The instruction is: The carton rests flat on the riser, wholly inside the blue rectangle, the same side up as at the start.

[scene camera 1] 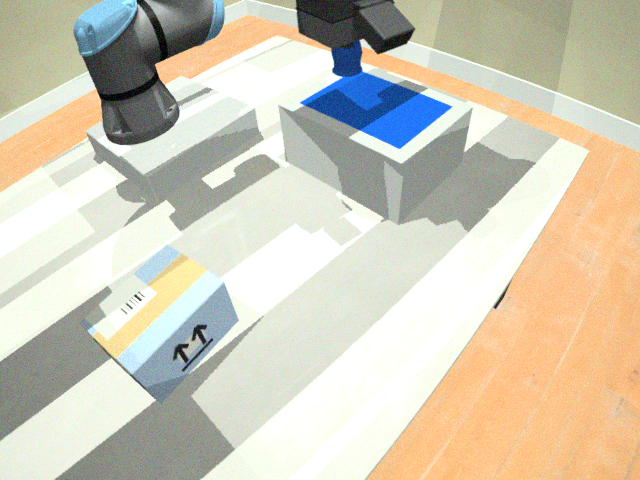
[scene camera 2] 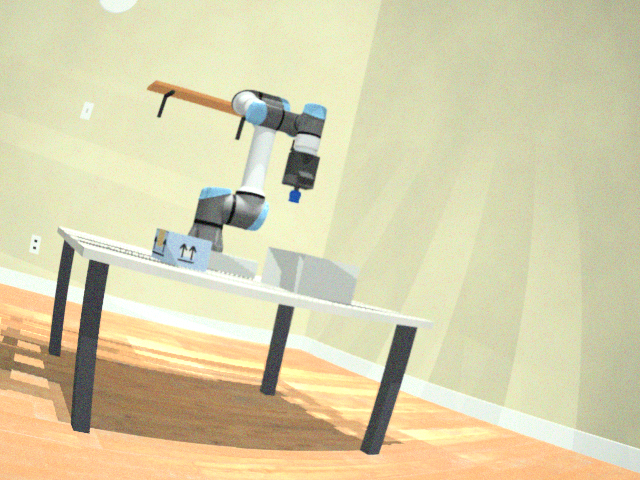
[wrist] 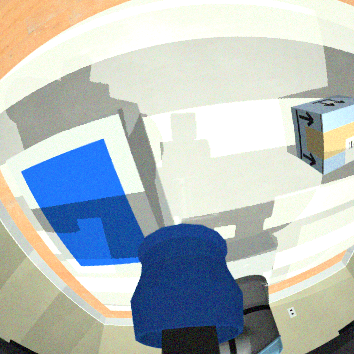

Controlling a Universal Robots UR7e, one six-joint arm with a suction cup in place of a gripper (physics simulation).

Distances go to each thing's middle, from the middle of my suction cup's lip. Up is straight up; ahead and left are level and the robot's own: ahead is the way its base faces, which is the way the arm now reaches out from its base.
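I look at the grey riser point(scene camera 2: 300, 273), and my suction cup is 21 cm above it, 13 cm to the right of it and 9 cm past it. The carton point(scene camera 1: 158, 325) is 23 cm below my suction cup, 31 cm to the right of it and 1 cm ahead of it. Going by their middles, the grey riser is the nearest to my suction cup of the things named here.
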